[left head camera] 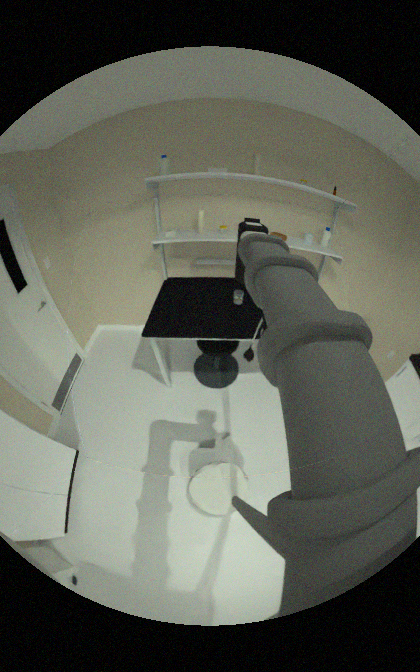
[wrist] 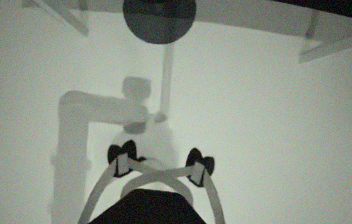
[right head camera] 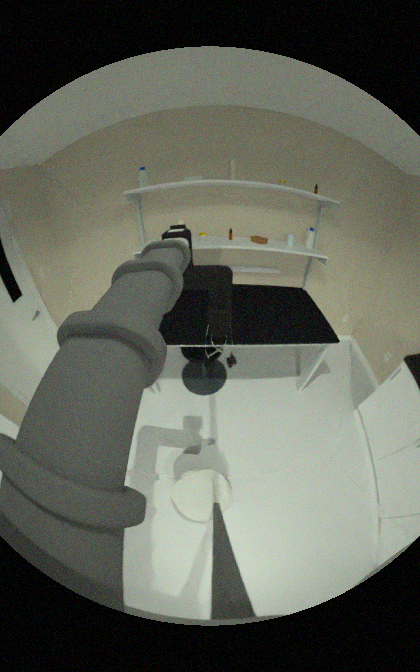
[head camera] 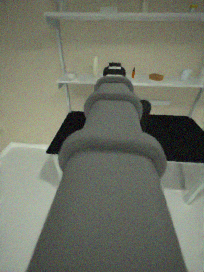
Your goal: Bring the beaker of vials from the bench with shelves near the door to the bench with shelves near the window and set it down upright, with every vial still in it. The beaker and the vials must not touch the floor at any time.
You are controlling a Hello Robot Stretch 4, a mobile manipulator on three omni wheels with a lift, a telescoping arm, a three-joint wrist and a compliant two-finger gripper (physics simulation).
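The beaker [left head camera: 238, 297] stands upright on the black bench [head camera: 175, 142] [left head camera: 190, 310] [right head camera: 280, 315] below the wall shelves, in the left head view near the arm. Small pale contents show in it, but the single vials are too small to tell apart. The arm hides it in the head view and the right head view. My gripper [right head camera: 217, 356] [wrist: 161, 156] points down in front of the bench's near edge, over the floor. Its two fingers stand apart in the wrist view with nothing held between them. The beaker does not show in the wrist view.
A dark round stool base [left head camera: 216, 372] [right head camera: 204, 379] [wrist: 160, 22] stands under the bench's front edge. A pale round object [left head camera: 217, 490] [right head camera: 200, 495] is nearer on the floor. The door [left head camera: 22, 325] and a white cabinet [left head camera: 35, 505] are at the left, and another cabinet [right head camera: 395, 440] is at the right.
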